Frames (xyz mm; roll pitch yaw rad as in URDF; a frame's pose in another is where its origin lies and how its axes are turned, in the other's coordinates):
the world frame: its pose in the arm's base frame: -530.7 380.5 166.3 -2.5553 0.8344 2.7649
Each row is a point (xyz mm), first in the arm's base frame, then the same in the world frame.
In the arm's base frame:
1: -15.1 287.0 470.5
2: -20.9 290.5 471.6
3: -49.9 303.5 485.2
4: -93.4 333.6 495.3
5: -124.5 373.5 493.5
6: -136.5 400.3 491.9
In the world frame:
1: -570.5 183.2 90.1
2: -566.8 180.9 84.7
3: -555.6 164.1 56.8
4: -528.4 149.2 12.7
5: -497.8 153.3 -27.4
6: -482.5 162.4 -50.8

